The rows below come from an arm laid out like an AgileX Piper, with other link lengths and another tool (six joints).
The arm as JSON. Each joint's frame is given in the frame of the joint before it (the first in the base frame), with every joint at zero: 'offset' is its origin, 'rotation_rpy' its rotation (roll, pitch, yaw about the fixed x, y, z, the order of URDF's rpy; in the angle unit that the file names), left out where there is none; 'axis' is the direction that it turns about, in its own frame. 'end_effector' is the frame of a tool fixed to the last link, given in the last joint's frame.
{
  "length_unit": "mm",
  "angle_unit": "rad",
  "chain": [
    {
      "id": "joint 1",
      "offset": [
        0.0,
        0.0,
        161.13
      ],
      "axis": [
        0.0,
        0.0,
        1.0
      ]
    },
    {
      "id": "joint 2",
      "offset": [
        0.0,
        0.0,
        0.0
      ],
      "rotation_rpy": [
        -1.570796,
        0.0,
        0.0
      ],
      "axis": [
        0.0,
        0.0,
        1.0
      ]
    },
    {
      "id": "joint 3",
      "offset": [
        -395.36,
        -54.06,
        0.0
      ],
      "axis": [
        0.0,
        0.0,
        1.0
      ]
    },
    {
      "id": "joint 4",
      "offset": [
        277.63,
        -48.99,
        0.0
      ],
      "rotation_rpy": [
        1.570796,
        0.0,
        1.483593
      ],
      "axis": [
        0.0,
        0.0,
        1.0
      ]
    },
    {
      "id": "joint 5",
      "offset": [
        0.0,
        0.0,
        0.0
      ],
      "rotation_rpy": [
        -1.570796,
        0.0,
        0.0
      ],
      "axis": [
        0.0,
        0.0,
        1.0
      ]
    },
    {
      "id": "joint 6",
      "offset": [
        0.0,
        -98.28,
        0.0
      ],
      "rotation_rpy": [
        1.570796,
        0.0,
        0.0
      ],
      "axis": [
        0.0,
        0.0,
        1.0
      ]
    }
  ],
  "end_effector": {
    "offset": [
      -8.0,
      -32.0,
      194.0
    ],
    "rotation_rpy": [
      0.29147,
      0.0,
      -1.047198
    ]
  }
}
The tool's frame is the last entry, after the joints.
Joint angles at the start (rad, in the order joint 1, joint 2, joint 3, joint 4, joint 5, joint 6):
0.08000, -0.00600, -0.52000, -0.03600, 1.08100, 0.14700
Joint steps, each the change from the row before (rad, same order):
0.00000, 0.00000, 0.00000, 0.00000, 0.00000, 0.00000
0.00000, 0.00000, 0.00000, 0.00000, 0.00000, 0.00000
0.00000, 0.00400, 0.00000, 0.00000, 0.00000, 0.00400
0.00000, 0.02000, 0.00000, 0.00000, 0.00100, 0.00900
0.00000, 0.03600, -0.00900, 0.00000, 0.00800, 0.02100
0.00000, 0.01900, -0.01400, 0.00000, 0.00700, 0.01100
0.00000, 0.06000, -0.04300, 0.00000, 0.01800, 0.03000
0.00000, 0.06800, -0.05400, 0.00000, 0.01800, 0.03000
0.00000, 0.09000, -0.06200, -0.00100, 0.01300, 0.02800
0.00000, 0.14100, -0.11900, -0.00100, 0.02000, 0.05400
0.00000, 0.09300, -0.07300, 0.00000, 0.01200, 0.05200
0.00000, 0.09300, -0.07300, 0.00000, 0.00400, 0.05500
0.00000, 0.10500, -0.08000, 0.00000, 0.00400, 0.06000
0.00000, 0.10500, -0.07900, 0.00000, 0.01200, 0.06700
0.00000, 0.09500, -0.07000, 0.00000, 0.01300, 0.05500
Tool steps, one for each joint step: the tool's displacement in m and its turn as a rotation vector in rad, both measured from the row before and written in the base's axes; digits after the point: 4 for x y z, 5 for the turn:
0.0000, 0.0000, 0.0000, 0.00000, 0.00000, 0.00000
0.0000, 0.0000, 0.0000, 0.00000, 0.00000, 0.00000
0.0004, 0.0000, -0.0004, 0.00324, 0.00415, -0.00181
0.0018, 0.0001, -0.0022, 0.00631, 0.02129, -0.00420
0.0019, 0.0001, -0.0014, 0.01567, 0.03569, -0.01049
0.0004, 0.0000, 0.0030, 0.00864, 0.01237, -0.00581
0.0026, 0.0001, 0.0099, 0.02299, 0.03597, -0.01641
0.0046, 0.0003, 0.0141, 0.02268, 0.03293, -0.01725
0.0102, 0.0005, 0.0164, 0.01875, 0.04169, -0.01732
0.0214, 0.0014, 0.0333, 0.03848, 0.04334, -0.03458
0.0171, 0.0015, 0.0172, 0.03723, 0.03325, -0.03411
0.0209, 0.0019, 0.0169, 0.03900, 0.02526, -0.03694
0.0263, 0.0025, 0.0154, 0.04124, 0.03027, -0.04145
0.0268, 0.0027, 0.0102, 0.04414, 0.03927, -0.04815
0.0254, 0.0026, 0.0055, 0.03422, 0.03889, -0.04108

